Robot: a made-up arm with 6 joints.
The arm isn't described. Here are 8 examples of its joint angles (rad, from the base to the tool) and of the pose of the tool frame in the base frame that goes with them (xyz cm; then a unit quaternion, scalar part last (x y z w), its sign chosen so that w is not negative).
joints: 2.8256 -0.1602 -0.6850 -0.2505 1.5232 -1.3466
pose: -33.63 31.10 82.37 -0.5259 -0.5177 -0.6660 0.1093
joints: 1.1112 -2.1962 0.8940 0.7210 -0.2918 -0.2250
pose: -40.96 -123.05 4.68 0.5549 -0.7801 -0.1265 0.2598
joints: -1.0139 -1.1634 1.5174 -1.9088 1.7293 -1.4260
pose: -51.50 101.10 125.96 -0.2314 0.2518 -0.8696 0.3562
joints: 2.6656 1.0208 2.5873 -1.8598 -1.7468 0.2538
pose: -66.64 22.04 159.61 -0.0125 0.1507 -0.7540 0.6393
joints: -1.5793 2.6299 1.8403 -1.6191 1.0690 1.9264
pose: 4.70 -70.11 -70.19 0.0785 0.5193 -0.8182 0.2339
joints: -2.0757 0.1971 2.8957 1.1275 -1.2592 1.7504
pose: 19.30 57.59 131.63 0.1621 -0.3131 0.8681 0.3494
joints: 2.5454 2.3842 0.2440 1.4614 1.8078 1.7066
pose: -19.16 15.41 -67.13 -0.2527 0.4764 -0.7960 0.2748
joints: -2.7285 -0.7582 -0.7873 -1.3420 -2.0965 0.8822
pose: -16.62 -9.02 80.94 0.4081 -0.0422 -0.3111 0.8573
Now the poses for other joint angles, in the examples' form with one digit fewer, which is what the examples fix.
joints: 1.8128 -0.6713 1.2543 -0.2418 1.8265 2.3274
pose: 38.5 -58.4 173.8 0.498 0.019 -0.541 0.678
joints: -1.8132 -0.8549 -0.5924 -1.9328 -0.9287 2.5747
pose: 9.6 -25.2 97.4 -0.508 0.015 -0.444 0.738
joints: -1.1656 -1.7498 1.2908 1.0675 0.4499 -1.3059
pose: -61.5 123.2 27.8 -0.702 -0.700 0.124 0.041
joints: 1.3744 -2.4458 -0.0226 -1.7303 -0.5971 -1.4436
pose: -20.3 -84.7 64.9 -0.155 -0.278 -0.872 0.370
